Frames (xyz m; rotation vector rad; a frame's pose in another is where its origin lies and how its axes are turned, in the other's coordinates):
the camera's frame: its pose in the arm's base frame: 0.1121 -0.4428 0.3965 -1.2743 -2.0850 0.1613
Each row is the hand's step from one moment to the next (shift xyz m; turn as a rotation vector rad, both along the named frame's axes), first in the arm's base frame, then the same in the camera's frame.
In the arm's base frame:
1: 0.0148 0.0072 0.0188 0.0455 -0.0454 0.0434
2: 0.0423 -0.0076 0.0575 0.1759 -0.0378 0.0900
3: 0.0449 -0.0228 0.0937 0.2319 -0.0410 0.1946
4: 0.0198 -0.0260 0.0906 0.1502 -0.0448 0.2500
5: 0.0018 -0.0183 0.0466 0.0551 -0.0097 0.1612
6: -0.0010 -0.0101 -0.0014 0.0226 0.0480 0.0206
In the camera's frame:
1: 0.0107 0.0066 -0.0216 -0.0297 -0.0083 -0.0711
2: 0.0092 0.0027 -0.0711 -0.0388 0.0723 -0.1837
3: 0.0134 -0.0188 -0.1038 -0.0072 0.0670 -0.2980
4: 0.0165 -0.0378 -0.0870 0.0401 -0.0194 -0.2917
5: 0.0069 -0.0282 -0.0409 0.0539 -0.0337 -0.1584
6: -0.0087 -0.0053 -0.0007 0.0430 0.0325 -0.0182

